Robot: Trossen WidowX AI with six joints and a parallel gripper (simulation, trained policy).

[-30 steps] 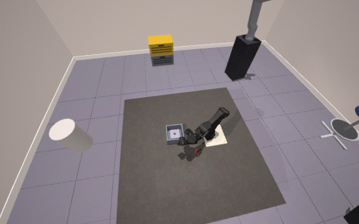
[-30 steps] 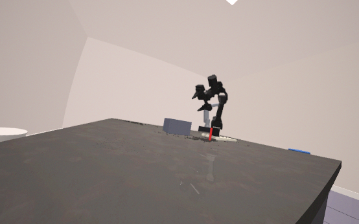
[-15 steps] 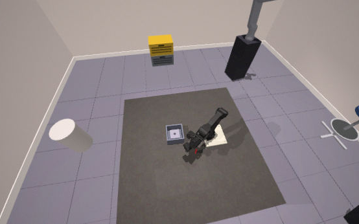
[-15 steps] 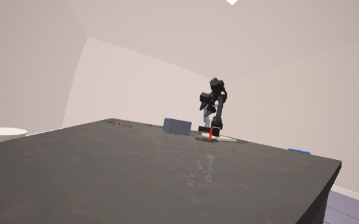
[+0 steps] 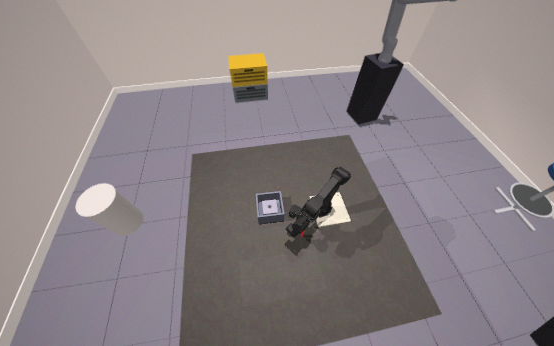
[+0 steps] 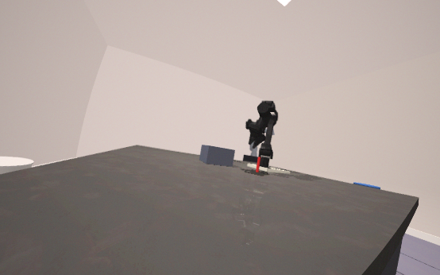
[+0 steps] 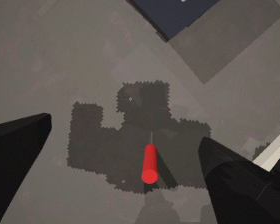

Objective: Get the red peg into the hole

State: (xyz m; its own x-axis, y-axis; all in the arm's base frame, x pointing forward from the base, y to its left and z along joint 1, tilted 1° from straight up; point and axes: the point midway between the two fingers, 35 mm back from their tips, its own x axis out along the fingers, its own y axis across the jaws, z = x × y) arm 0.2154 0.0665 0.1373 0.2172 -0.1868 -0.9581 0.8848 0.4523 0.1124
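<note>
Right now the red peg is 90 mm below my gripper tip, 40 mm behind it and 30 mm to the left of it. Round my gripper tip: grey box: 190 mm to the right, 100 mm below, 80 mm ahead.
</note>
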